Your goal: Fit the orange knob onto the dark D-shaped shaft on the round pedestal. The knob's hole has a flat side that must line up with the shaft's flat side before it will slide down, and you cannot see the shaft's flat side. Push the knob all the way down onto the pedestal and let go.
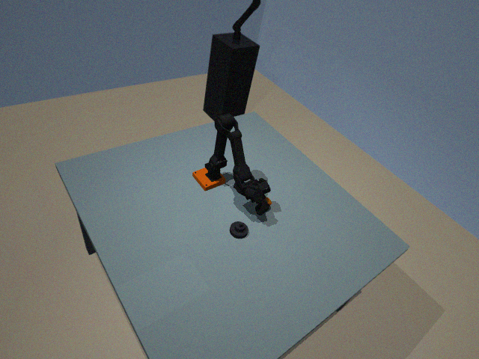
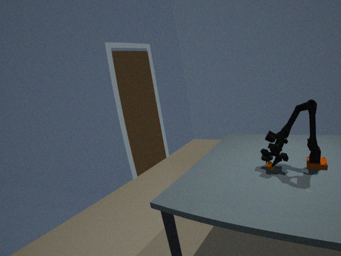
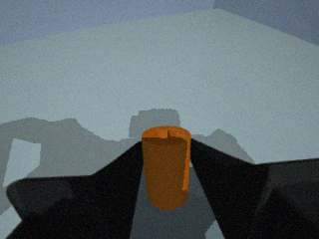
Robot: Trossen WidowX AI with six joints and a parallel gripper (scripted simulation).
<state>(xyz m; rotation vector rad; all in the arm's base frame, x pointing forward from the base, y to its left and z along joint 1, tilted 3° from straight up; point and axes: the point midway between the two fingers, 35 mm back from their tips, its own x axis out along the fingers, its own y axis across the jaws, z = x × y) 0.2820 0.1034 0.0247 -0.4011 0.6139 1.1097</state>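
Right now the dark round pedestal is 21 cm to the right of my gripper tip, 4 cm ahead of it and 1 cm below it. From my gripper tip the other things lie so: orange knob 1 cm to the right, 1 cm below, 1 cm behind.
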